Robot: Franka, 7 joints.
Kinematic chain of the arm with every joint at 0, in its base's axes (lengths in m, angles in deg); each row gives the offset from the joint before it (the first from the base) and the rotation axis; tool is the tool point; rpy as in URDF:
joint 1: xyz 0 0 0.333 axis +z
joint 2: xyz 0 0 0 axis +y
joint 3: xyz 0 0 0.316 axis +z
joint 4: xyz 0.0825 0 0 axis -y
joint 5: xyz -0.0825 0 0.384 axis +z
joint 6: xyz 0 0 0 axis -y
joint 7: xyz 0.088 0 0 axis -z
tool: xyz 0 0 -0.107 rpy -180 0 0
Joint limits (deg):
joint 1: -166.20..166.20
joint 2: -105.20..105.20
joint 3: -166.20..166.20
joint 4: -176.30..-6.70
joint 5: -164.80..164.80
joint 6: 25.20..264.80
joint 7: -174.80..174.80
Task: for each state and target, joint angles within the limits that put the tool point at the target. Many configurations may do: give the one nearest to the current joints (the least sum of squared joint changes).
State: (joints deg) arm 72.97 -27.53 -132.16 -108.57 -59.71 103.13 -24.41
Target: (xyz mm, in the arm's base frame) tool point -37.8 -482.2 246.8
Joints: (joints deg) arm 59.67 -18.18 -144.21 -126.43 -56.62 92.16 -24.41
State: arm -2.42 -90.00 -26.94 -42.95 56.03 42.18 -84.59
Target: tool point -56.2 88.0 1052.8
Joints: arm -12.15 -39.45 -6.30 -49.60 61.59 65.59 -84.59
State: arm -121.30 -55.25 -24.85 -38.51 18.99 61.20 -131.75
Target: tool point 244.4 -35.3 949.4
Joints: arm -139.28 -52.96 16.75 -56.31 27.87 54.15 -131.75
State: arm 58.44 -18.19 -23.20 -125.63 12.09 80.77 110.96
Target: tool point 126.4 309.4 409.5
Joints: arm 71.74 -20.13 -9.62 -139.30 15.50 73.97 110.96
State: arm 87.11 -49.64 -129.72 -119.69 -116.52 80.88 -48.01
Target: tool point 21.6 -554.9 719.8
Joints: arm 70.36 -3.56 -144.50 -95.87 -118.71 67.38 -48.01
